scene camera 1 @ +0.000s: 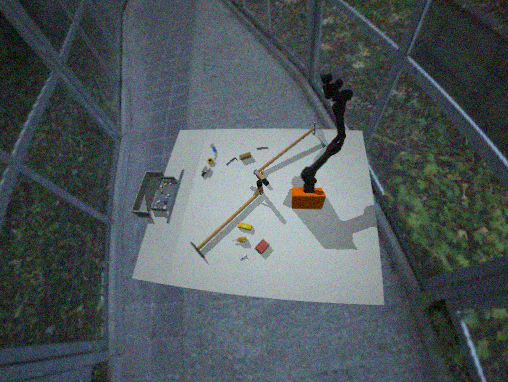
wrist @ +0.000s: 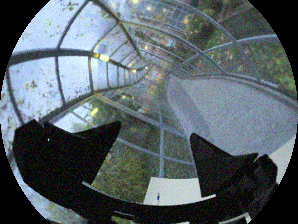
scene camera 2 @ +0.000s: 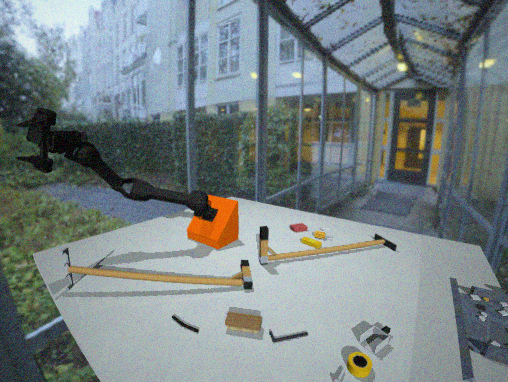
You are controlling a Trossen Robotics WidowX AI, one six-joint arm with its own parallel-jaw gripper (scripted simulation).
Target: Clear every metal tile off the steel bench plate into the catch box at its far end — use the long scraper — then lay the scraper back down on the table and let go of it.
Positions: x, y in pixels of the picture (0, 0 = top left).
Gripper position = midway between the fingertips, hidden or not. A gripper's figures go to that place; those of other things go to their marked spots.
Labels:
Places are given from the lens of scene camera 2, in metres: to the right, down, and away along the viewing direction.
my gripper point(scene camera 2: 16, 142): -0.64, -0.13, 0.54
long scraper point(scene camera 2: 264, 230): 0.04, 0.14, 0.85

